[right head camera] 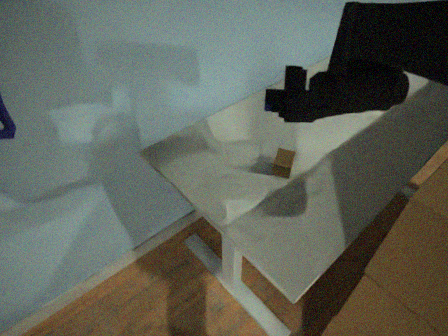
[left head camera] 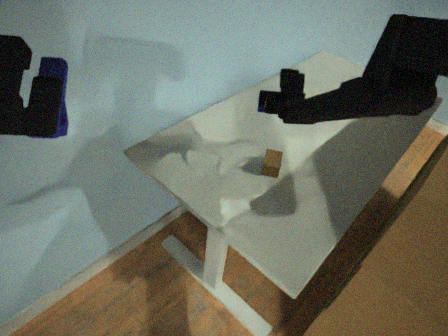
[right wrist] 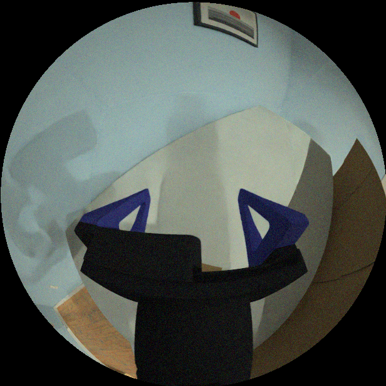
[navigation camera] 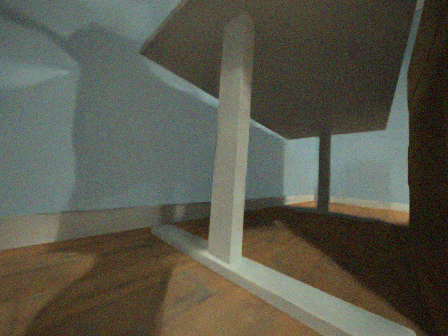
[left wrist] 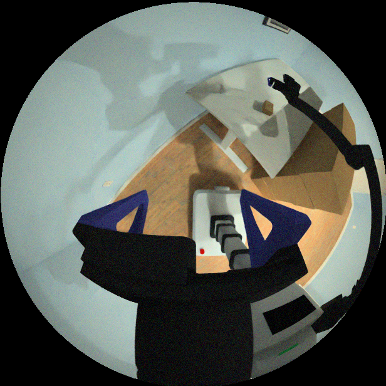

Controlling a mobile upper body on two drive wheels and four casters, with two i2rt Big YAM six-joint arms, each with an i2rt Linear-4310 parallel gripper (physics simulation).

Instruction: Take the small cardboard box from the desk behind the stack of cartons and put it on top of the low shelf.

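Frame: origin at the left arm's base, x ahead, y left, z up, level; millimetres.
Where they show: left gripper, between the fingertips: [left head camera: 15, 127].
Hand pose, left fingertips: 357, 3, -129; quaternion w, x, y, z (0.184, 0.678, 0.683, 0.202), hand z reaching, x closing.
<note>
Each offset is from my left fingertips to the top centre of the thing, as dx, dy, dz. "*": to the spot under its first point. Level surfaces: height alone.
The small brown cardboard box {+534, -463, -511} [left head camera: 271, 163] [right head camera: 284, 163] [left wrist: 268, 107] stands upright on the white desk {dz -561} [left head camera: 287, 260] [right head camera: 290, 265] [left wrist: 265, 155] [right wrist: 250, 140]. In the right wrist view a sliver of the box [right wrist: 211, 267] shows, the rest hidden behind the gripper body. My right gripper [left head camera: 261, 102] [right head camera: 268, 100] [left wrist: 274, 80] [right wrist: 193, 193] is open and empty, above the desk and farther up the picture than the box. My left gripper [left wrist: 193, 194] is open and empty, well away from the desk, at the left in the left head view. The low shelf does not show.
The stack of brown cartons [left head camera: 405, 260] [right head camera: 400, 260] [left wrist: 320, 170] [right wrist: 345, 240] [navigation camera: 430, 150] stands along the desk's right side. A desk leg {* +397, -285, -957} [left head camera: 216, 257] [right head camera: 231, 262] [navigation camera: 231, 150] stands on a long foot. A blue wall [left head camera: 125, 65] runs behind the desk. A framed picture [right wrist: 227, 22] hangs there.
</note>
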